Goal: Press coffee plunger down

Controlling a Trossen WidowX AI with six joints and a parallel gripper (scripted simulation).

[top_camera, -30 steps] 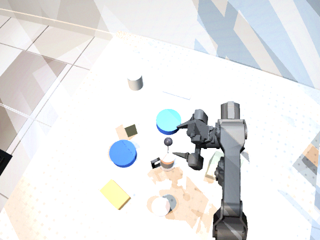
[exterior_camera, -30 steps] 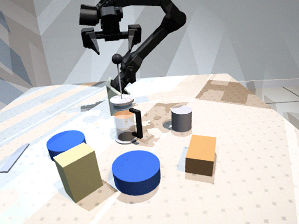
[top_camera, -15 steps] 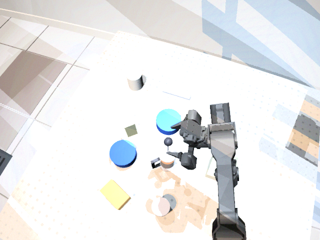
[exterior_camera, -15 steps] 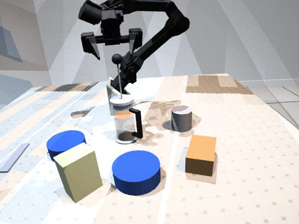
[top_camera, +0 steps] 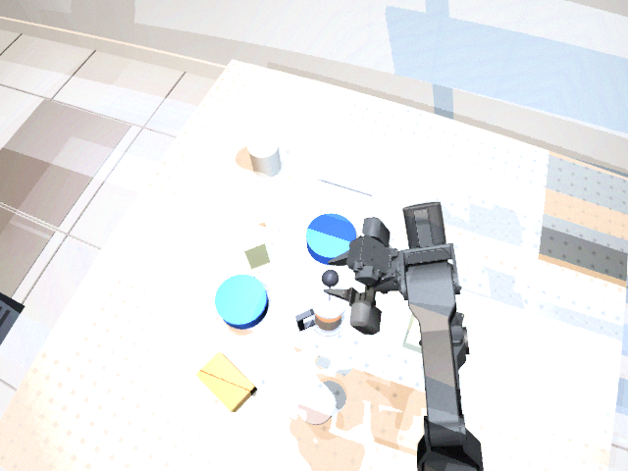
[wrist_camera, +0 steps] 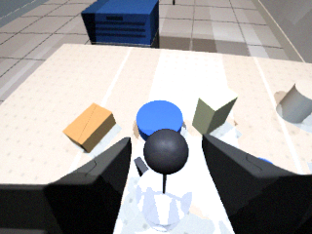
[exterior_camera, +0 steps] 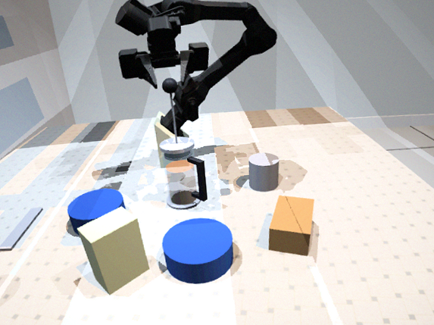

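Right now the glass coffee press is 14 cm below my gripper tip, 1 cm to the left of it and 1 cm ahead of it. The rest, counted from my gripper tip: pale yellow box 21 cm below, 21 cm ahead, 11 cm to the right; orange box 24 cm below, 20 cm to the left, 16 cm ahead.
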